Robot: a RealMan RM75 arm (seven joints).
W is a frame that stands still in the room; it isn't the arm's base.
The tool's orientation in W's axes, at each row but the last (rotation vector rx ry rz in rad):
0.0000, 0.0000, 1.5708
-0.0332, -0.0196, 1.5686
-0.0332, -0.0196, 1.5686
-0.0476, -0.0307, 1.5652
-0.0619, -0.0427, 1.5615
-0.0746, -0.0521, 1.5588
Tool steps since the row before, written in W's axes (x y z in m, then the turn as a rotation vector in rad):
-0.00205, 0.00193, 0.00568, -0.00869, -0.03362, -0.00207
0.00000, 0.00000, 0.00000, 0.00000, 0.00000, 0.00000
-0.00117, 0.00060, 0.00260, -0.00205, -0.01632, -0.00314
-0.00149, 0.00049, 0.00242, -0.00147, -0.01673, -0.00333
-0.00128, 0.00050, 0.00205, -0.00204, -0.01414, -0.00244
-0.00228, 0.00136, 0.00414, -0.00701, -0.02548, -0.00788
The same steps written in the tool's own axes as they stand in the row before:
0.00193, 0.00205, 0.00568, -0.03362, 0.00869, -0.00207
0.00000, 0.00000, 0.00000, 0.00000, 0.00000, 0.00000
0.00058, 0.00108, 0.00264, -0.01630, 0.00212, -0.00321
0.00046, 0.00137, 0.00250, -0.01670, 0.00155, -0.00343
0.00046, 0.00114, 0.00214, -0.01413, 0.00208, -0.00248
0.00128, 0.00195, 0.00433, -0.02545, 0.00736, -0.00766

